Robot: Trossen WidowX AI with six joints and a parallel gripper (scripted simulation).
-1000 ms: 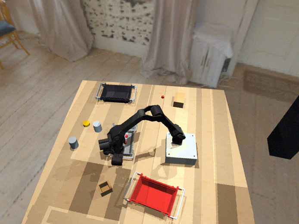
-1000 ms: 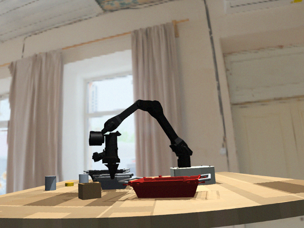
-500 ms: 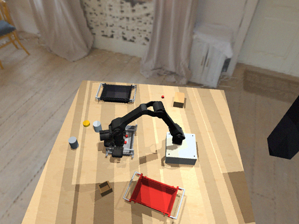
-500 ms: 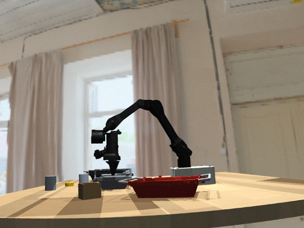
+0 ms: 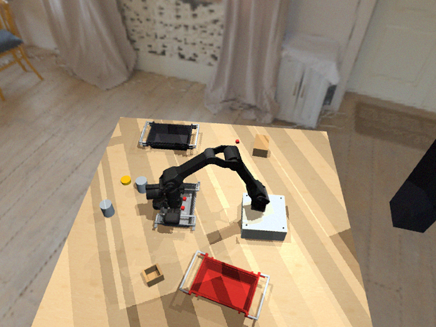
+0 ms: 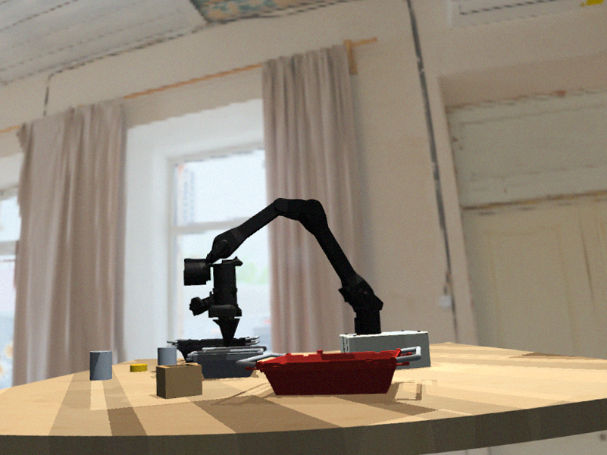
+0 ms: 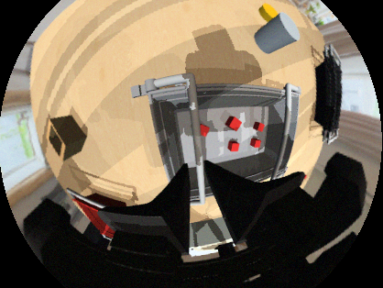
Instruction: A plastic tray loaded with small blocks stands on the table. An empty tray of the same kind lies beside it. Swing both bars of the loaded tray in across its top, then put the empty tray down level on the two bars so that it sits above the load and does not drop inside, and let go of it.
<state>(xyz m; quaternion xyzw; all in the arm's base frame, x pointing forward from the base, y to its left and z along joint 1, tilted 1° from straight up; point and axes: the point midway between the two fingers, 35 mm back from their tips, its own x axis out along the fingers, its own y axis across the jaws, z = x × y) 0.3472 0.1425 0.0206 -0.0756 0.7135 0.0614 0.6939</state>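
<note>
My gripper tip is now 28 cm past the red tray, 24 cm to the right of it and 3 cm above it. The rest, counted from my gripper tip: red cube 16 cm behind, 61 cm to the right, 6 cm below; then small box 1 cm ahead, 27 cm to the left, 6 cm below; then yellow disc 34 cm ahead, 16 cm to the right, 6 cm below.
</note>
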